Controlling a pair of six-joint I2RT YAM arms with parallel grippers.
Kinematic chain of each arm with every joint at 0, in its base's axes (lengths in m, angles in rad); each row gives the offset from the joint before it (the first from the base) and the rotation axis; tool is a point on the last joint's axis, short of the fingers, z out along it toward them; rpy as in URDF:
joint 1: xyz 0 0 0.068 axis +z
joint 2: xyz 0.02 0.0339 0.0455 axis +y
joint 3: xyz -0.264 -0.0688 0 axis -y
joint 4: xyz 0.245 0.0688 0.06 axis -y
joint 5: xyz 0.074 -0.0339 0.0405 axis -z
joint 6: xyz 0.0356 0 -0.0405 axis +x
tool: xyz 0 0 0 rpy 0 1.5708 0
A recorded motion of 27 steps. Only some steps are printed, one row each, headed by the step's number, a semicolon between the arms.
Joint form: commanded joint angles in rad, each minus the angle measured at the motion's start. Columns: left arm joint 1, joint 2, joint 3, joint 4, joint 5, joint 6; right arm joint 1, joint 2, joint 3, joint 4, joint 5, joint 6.
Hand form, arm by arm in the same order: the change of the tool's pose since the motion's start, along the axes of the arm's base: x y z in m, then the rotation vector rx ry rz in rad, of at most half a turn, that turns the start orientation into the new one. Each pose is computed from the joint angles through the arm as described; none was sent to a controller.
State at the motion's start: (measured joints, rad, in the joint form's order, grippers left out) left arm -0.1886 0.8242 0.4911 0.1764 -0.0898 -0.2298; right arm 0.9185 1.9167 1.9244 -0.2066 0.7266 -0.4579
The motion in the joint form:
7: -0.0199 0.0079 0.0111 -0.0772 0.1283 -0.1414; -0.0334 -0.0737 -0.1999 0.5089 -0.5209 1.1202
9: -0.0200 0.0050 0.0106 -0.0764 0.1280 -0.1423; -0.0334 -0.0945 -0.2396 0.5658 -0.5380 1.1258
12: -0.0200 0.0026 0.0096 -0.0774 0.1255 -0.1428; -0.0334 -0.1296 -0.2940 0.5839 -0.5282 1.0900
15: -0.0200 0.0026 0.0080 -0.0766 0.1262 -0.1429; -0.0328 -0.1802 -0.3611 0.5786 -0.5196 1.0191
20: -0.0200 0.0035 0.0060 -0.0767 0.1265 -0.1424; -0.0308 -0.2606 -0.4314 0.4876 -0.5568 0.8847
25: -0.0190 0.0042 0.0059 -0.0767 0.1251 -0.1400; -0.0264 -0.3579 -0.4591 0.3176 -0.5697 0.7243
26: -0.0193 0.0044 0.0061 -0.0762 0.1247 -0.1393; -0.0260 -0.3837 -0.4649 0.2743 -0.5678 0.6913
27: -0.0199 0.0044 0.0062 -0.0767 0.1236 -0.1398; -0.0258 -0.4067 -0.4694 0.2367 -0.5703 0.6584
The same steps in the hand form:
7: -0.0015 -0.0084 -0.0058 -0.1465 0.1010 -0.1183; -0.0040 -0.0029 0.0144 1.3084 0.2864 0.4392
9: -0.0019 -0.0083 -0.0053 -0.1478 0.0980 -0.1182; -0.0080 -0.0068 0.0152 1.3315 0.2728 0.4754
12: -0.0023 -0.0082 -0.0054 -0.1479 0.0974 -0.1157; -0.0131 -0.0137 0.0123 1.3016 0.2503 0.4687
15: -0.0024 -0.0082 -0.0059 -0.1480 0.0983 -0.1163; -0.0209 -0.0233 0.0084 1.2277 0.2264 0.4555
20: -0.0024 -0.0082 -0.0067 -0.1471 0.1012 -0.1165; -0.0350 -0.0371 0.0049 1.0523 0.2381 0.4658
25: -0.0022 -0.0080 -0.0069 -0.1444 0.1014 -0.1145; -0.0535 -0.0566 0.0124 0.8471 0.2435 0.4610
26: -0.0022 -0.0080 -0.0068 -0.1438 0.1008 -0.1146; -0.0583 -0.0624 0.0147 0.8038 0.2449 0.4559
27: -0.0022 -0.0081 -0.0068 -0.1440 0.1012 -0.1140; -0.0628 -0.0677 0.0169 0.7627 0.2452 0.4567

